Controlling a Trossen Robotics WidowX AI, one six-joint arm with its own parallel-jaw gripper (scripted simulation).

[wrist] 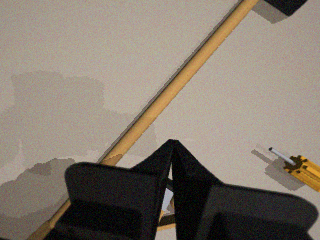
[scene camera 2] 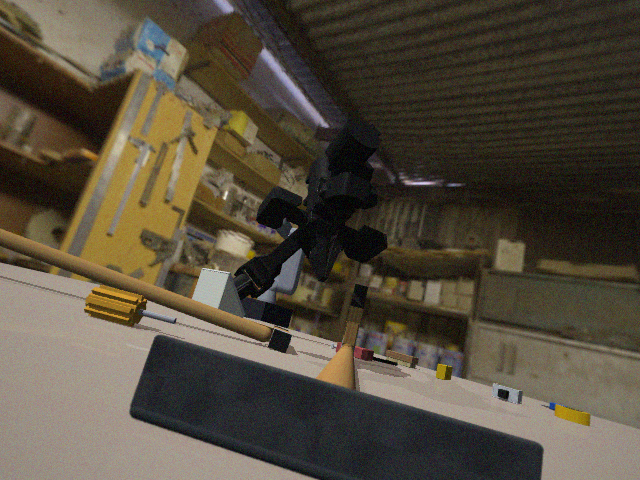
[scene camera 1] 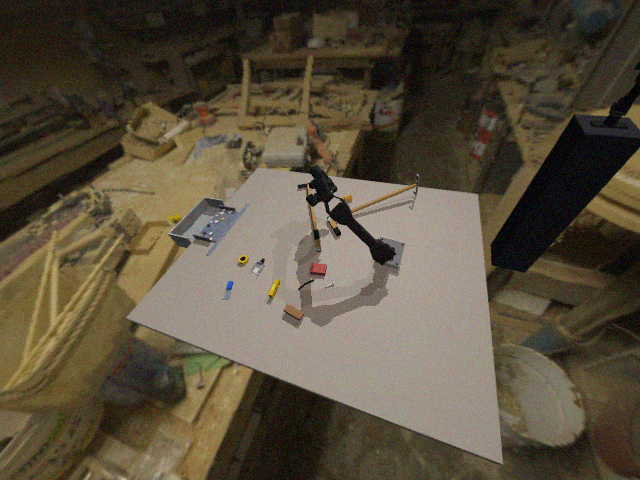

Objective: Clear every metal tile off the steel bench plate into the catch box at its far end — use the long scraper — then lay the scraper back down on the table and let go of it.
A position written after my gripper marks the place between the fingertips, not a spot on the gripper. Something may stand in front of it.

My gripper (scene camera 2: 322,280) is shut, with nothing in its grasp. Further things: a long scraper (scene camera 2: 276,416) and an orange screwdriver (scene camera 2: 122,307).
My gripper also shows in the wrist view (wrist: 172,144).
